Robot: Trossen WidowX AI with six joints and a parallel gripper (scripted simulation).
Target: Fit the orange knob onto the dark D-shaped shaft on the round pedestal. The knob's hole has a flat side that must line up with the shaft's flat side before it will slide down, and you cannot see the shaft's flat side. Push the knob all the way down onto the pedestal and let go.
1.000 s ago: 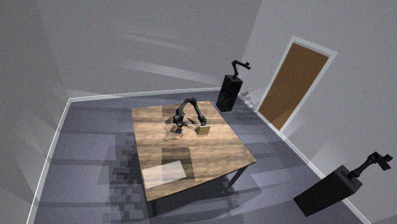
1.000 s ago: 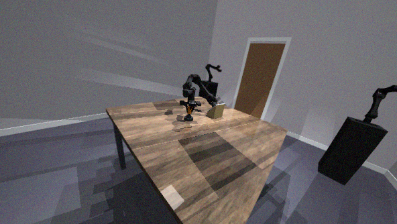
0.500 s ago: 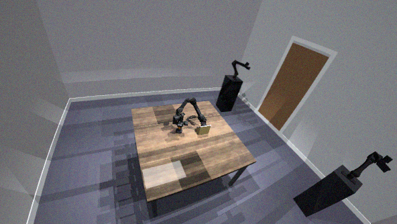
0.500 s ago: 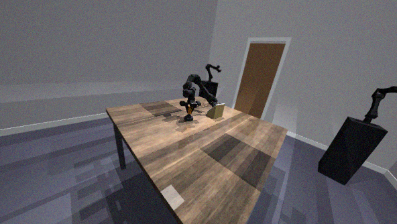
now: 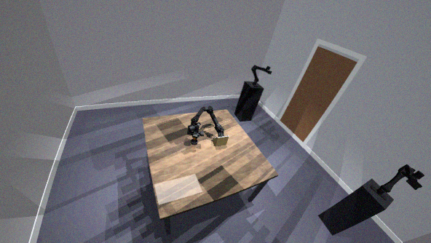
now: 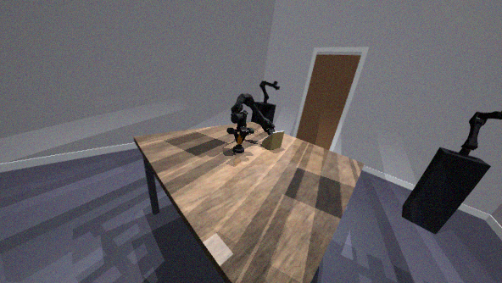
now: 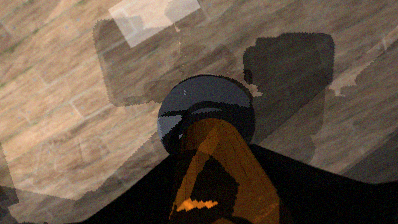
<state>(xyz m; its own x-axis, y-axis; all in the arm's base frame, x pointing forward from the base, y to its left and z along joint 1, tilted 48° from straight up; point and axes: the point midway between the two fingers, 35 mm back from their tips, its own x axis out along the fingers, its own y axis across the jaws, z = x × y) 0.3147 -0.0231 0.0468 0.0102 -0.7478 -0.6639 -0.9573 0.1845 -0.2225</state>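
The orange knob lies 20 mm above my gripper tip. From my gripper tip the other things lie so: round pedestal: 40 mm below.
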